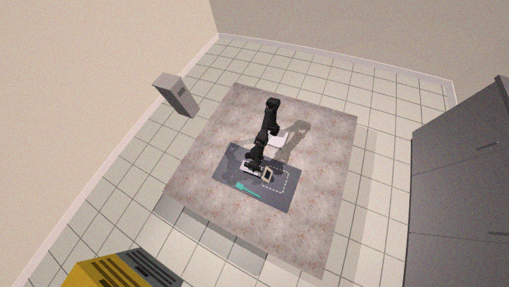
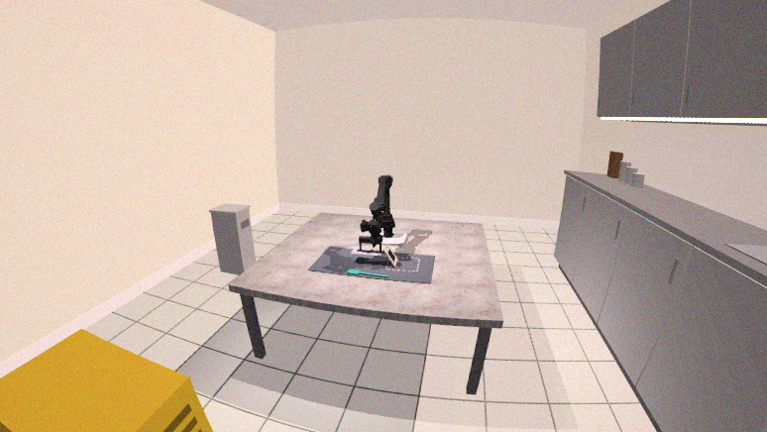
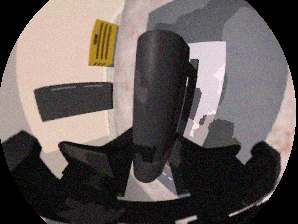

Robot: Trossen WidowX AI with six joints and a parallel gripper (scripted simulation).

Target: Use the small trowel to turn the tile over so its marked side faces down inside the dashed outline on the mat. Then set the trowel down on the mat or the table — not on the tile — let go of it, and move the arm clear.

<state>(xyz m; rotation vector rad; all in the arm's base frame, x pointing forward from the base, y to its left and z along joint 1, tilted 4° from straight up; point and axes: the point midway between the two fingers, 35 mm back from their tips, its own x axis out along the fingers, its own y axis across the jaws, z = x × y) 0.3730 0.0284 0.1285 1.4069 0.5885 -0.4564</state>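
Right now my gripper tip is 13 cm short of the teal trowel, 10 cm above it and 1 cm to the left of it. From my gripper tip the other things lie so: dark mat: 12 cm below, 1 cm behind; then tile: 9 cm to the left, 6 cm below, 3 cm behind.
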